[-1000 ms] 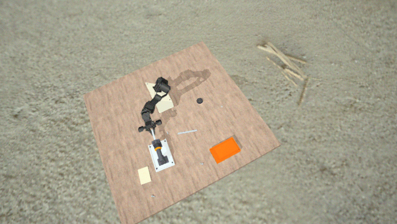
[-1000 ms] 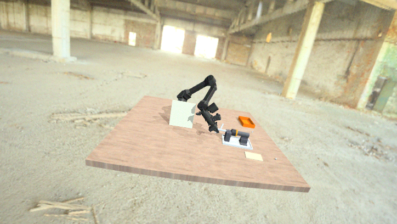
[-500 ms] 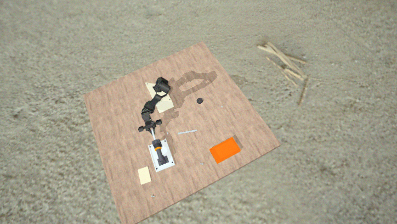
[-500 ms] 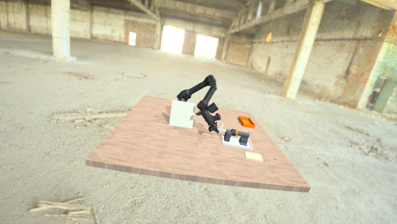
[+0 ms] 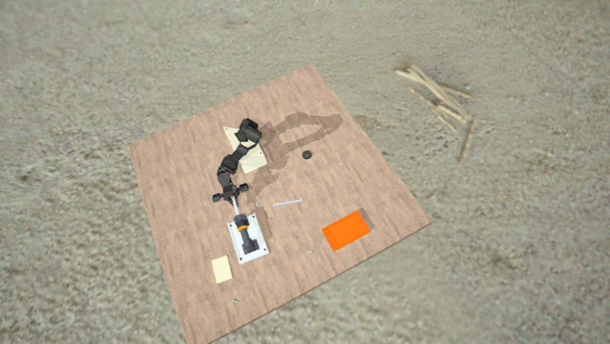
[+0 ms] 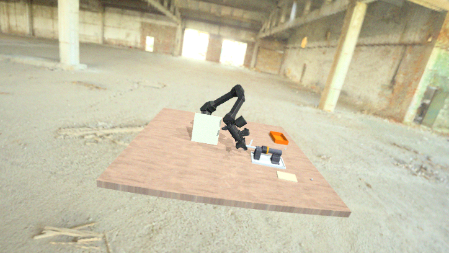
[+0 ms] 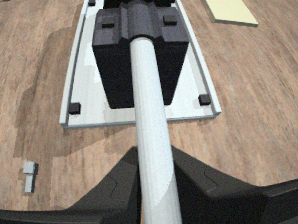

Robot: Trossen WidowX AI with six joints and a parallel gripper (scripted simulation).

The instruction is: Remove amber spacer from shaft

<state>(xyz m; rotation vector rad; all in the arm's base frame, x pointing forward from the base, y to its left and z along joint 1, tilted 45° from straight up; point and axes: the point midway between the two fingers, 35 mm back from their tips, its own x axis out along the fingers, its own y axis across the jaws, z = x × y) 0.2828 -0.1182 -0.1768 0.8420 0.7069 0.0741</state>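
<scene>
My gripper tip is 4 cm short of the shaft, 2 cm below it and 1 cm to the left of it. From my gripper tip the other things lie so: amber spacer (13 cm ahead, 3 cm to the right, 2 cm above); then dark spacer (10 cm ahead, 2 cm to the right, 2 cm above); then grey rod (24 cm to the left, 10 cm ahead, 5 cm below).
</scene>
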